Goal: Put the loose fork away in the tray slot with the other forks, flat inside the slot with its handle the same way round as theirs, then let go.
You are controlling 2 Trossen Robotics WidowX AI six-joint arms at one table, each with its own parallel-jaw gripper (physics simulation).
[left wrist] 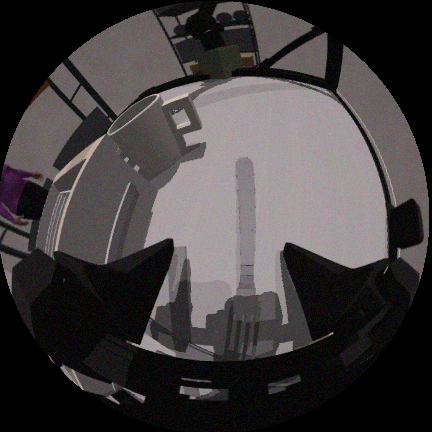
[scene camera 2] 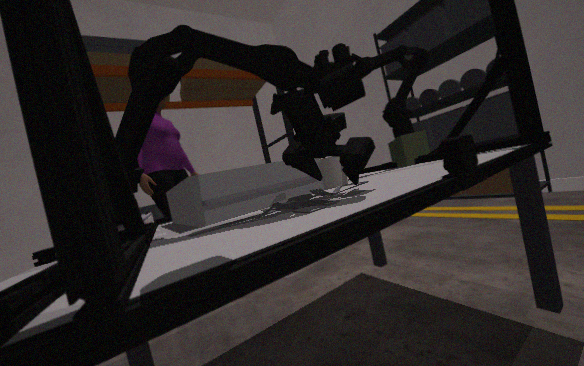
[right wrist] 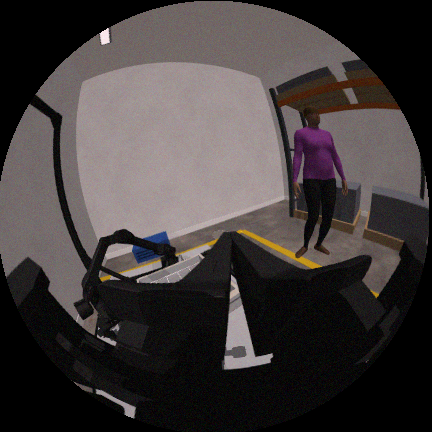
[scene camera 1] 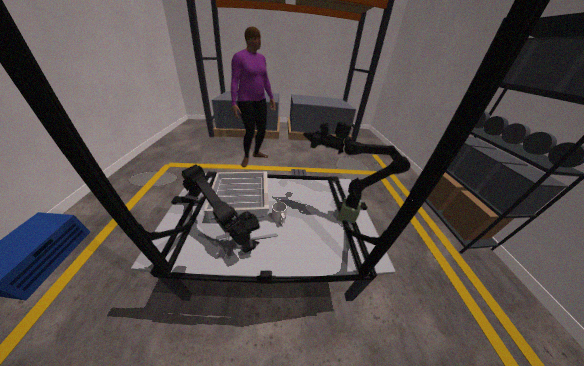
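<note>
The loose grey fork (scene camera 1: 270, 236) (left wrist: 245, 215) lies on the white table in front of the tray. In the left wrist view its handle points away and its tines lie in shadow low between the fingers. My left gripper (scene camera 1: 250, 246) (scene camera 2: 338, 181) (left wrist: 230, 247) is open and empty above the fork, one finger to each side. The pale tray (scene camera 1: 266, 192) (scene camera 2: 250, 187) (left wrist: 95, 210) (right wrist: 175, 266) has long parallel slots; which slot holds the other forks is too small to tell. My right gripper (scene camera 1: 307, 139) (right wrist: 228, 237) is shut and empty, raised high at the right.
A mug (scene camera 1: 279, 214) (scene camera 2: 332, 172) (left wrist: 150, 135) stands beside the tray's near right corner. A grey flat strip (left wrist: 181, 255) lies left of the fork, partly behind a finger. A green block (scene camera 1: 350, 213) (scene camera 2: 410, 147) (left wrist: 220, 61) is at the right arm's base. A person stands behind the table.
</note>
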